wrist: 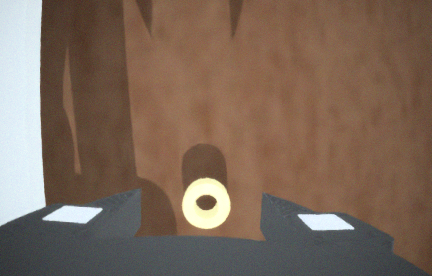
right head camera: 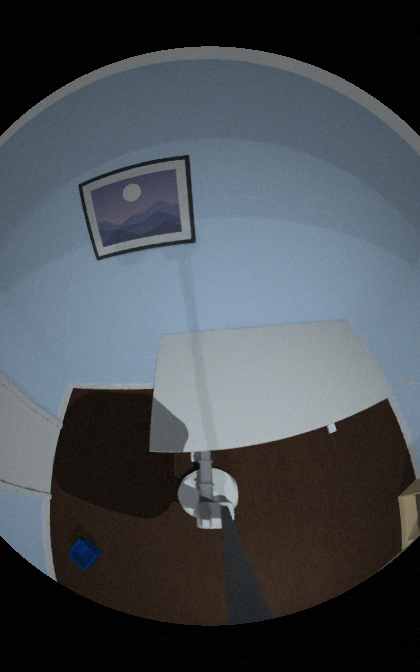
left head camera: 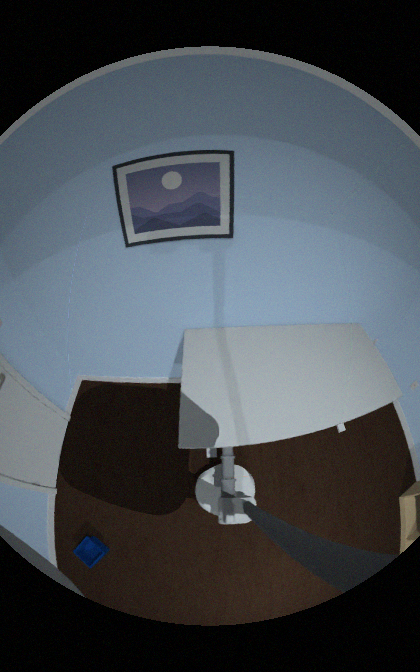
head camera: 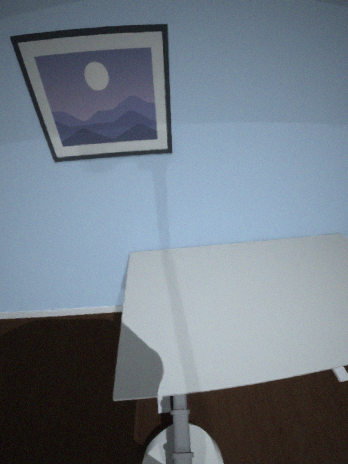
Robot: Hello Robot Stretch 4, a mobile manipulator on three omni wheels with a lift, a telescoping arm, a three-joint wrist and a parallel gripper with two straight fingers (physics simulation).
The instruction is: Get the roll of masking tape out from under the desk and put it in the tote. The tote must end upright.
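Frame: origin at the robot's base, x ahead, y left, z up, level; millimetres.
Where they show: gripper, fingertip midpoint: (wrist: 201,209).
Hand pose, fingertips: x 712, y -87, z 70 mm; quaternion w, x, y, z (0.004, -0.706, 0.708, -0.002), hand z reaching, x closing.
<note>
Each offset is from my fingertips to the top centre of the thing. Level surfaces: height alone.
In the wrist view the pale yellow roll of masking tape {20 mm back, 4 mm right, 75 mm down} (wrist: 189,205) lies flat on the brown floor, its hole facing the camera. My gripper (wrist: 201,209) is open, with one finger on each side of the roll in that view; the roll is not gripped, and I cannot tell exactly how far below the fingertips it lies. The white desk {622 mm up} (head camera: 250,310) (left head camera: 285,380) (right head camera: 265,385) hides the gripper and the roll from the head views. The blue tote {1556 mm back, 1123 mm left, 22 mm up} (left head camera: 91,551) (right head camera: 84,553) stands upright on the floor at the lower left of the left and right head views.
A white desk leg part (wrist: 20,100) runs along the left edge of the wrist view. My arm (head camera: 181,430) (left head camera: 228,470) (right head camera: 205,470) reaches under the desk's front edge. A tan box-like piece of furniture (left head camera: 407,515) (right head camera: 407,515) stands at the right. A framed picture (head camera: 105,95) hangs on the wall.
</note>
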